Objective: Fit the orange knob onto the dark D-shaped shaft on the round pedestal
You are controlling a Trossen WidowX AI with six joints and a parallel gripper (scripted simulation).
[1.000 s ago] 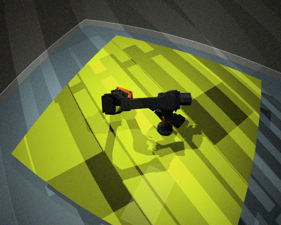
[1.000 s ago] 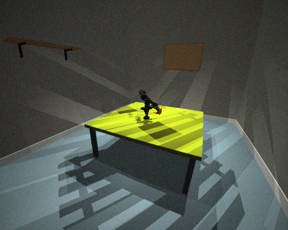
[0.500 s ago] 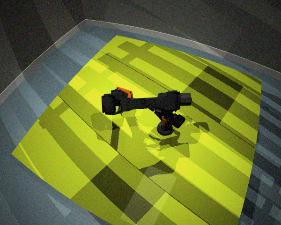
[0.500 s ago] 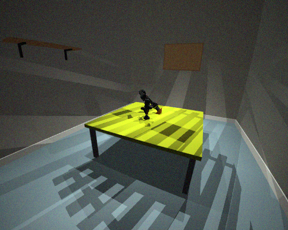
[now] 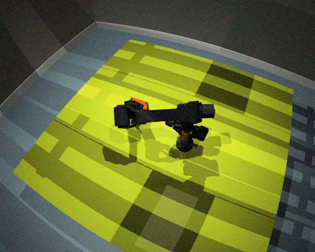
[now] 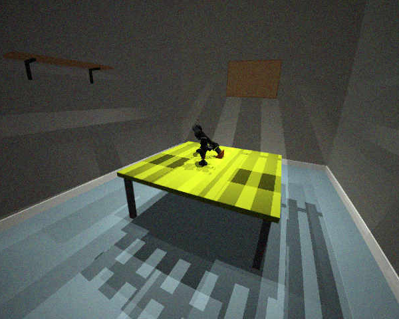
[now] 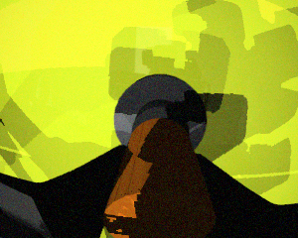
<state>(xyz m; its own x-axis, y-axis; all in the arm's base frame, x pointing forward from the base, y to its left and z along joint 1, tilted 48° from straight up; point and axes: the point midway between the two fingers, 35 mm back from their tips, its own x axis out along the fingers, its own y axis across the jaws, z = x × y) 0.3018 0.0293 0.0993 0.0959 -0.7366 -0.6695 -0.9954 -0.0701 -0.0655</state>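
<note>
The orange knob is 20 mm above my gripper tip. Round my gripper tip: pedestal (40 mm below).
</note>
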